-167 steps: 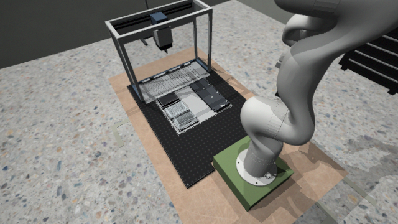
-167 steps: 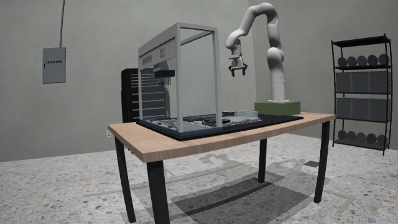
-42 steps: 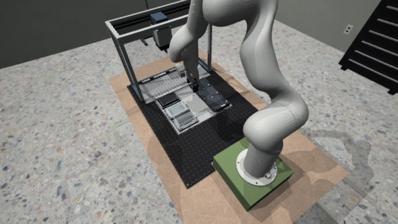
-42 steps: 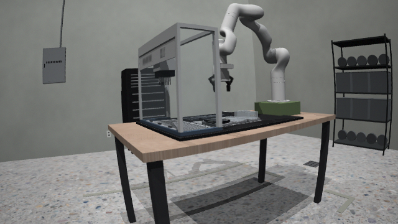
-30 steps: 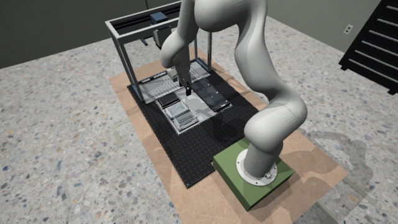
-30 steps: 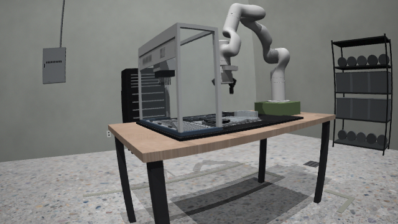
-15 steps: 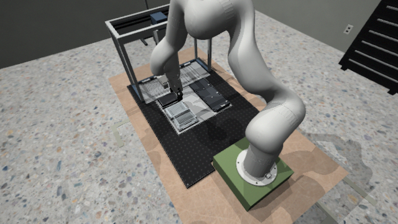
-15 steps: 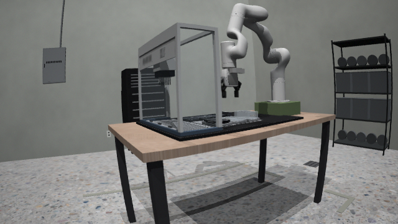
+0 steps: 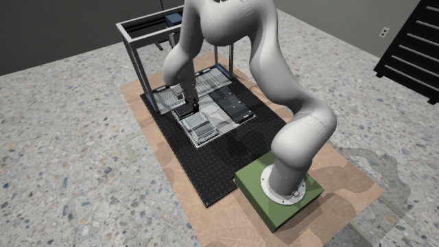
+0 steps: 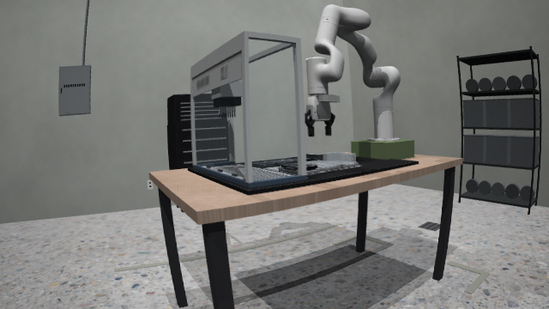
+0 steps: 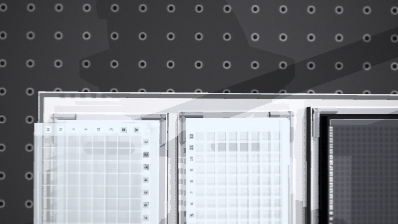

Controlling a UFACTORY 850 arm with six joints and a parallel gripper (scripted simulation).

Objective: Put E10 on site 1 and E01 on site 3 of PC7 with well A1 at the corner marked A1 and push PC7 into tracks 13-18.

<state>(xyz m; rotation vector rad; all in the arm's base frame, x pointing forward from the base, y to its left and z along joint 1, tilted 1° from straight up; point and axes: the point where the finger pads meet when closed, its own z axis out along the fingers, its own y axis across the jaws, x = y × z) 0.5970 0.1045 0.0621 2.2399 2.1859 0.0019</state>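
Now: the 96-well plate E01 12 cm below my hand. The rest, counted from my hand: nest S2 (14 cm below); then deep-well block E07 (11 cm behind, 11 cm below); then dark 384-well plate E10 (11 cm ahead, 12 cm below).
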